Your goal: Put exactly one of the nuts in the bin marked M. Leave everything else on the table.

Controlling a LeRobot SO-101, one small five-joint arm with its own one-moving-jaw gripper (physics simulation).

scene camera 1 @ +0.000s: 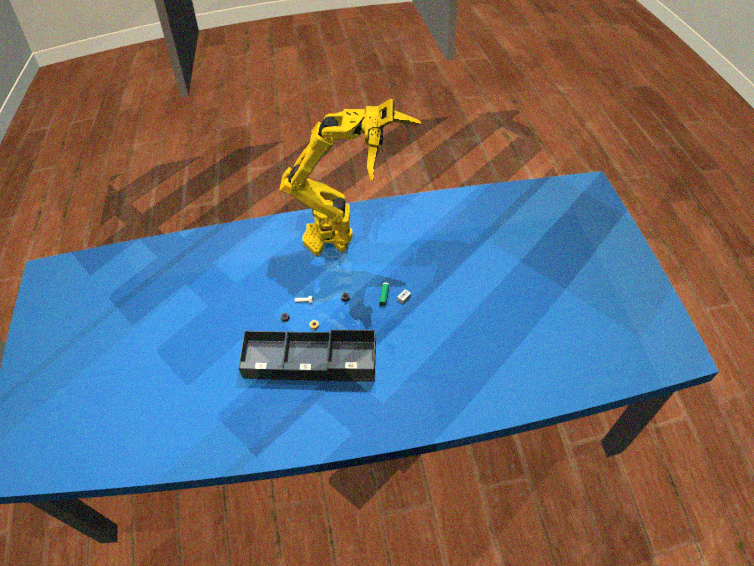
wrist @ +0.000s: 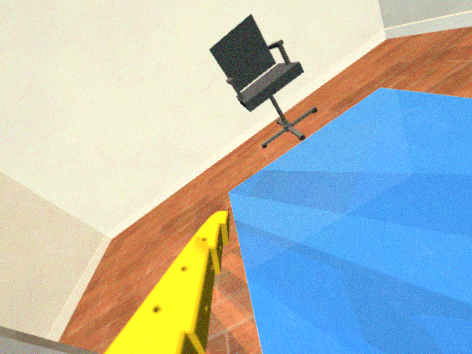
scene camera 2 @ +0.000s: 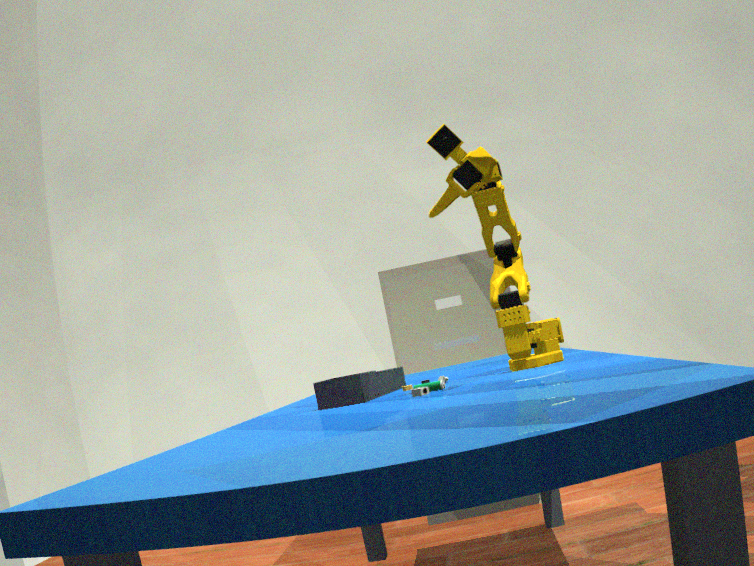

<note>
In view: a black three-bin tray (scene camera 1: 339, 355).
The black three-bin tray shows as well in scene camera 2 (scene camera 2: 359, 388). The wrist view misses the black three-bin tray: it is out of frame.
</note>
